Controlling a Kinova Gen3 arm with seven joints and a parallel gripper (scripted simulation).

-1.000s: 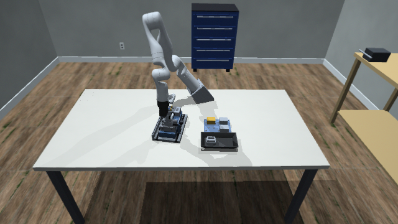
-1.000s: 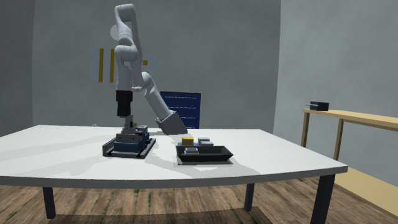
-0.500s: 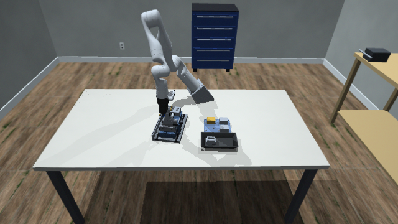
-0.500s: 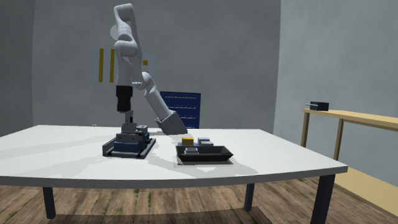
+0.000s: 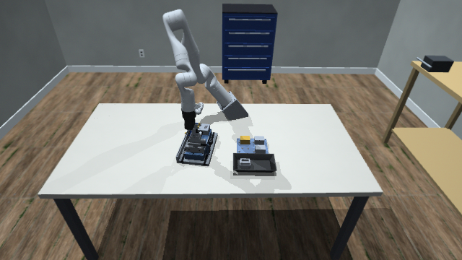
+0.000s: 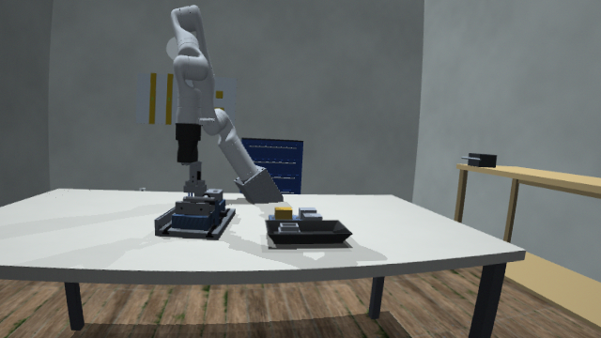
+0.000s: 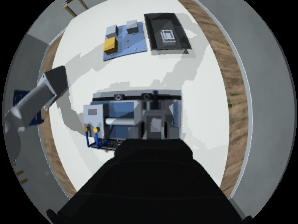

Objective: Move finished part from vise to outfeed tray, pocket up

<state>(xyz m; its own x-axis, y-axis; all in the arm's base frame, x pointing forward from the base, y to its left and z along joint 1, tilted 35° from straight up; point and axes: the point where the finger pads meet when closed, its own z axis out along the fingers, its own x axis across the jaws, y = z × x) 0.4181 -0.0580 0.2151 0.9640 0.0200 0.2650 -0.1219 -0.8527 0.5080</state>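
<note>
My gripper is now 13 cm above the vise, 7 cm past it and 1 cm to the right of it. The rest, counted from my hand: yellow block: 29 cm to the left, 14 cm below, 13 cm behind.
</note>
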